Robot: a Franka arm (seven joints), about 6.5 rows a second.
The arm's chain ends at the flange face. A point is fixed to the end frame.
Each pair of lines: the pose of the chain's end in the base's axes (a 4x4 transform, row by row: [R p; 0 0 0 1], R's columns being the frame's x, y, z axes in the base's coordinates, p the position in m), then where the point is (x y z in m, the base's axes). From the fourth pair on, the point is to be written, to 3 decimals.
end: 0.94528 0.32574 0.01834 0.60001; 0.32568 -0.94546 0.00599 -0.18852; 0.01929 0.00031 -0.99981 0.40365; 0 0 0 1
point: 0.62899 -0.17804 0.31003
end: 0.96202 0.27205 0.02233 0.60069; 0.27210 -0.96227 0.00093 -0.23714; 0.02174 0.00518 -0.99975 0.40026; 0 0 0 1
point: 0.63056 -0.22868 0.30671
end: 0.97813 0.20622 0.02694 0.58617; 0.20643 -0.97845 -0.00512 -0.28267; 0.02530 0.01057 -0.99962 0.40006; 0 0 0 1
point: 0.61697 -0.27668 0.30662
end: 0.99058 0.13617 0.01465 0.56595; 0.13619 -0.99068 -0.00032 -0.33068; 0.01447 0.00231 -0.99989 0.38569; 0 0 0 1
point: 0.596 -0.326 0.292
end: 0.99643 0.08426 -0.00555 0.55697; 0.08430 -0.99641 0.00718 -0.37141; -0.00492 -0.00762 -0.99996 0.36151; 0 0 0 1
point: 0.585 -0.368 0.267
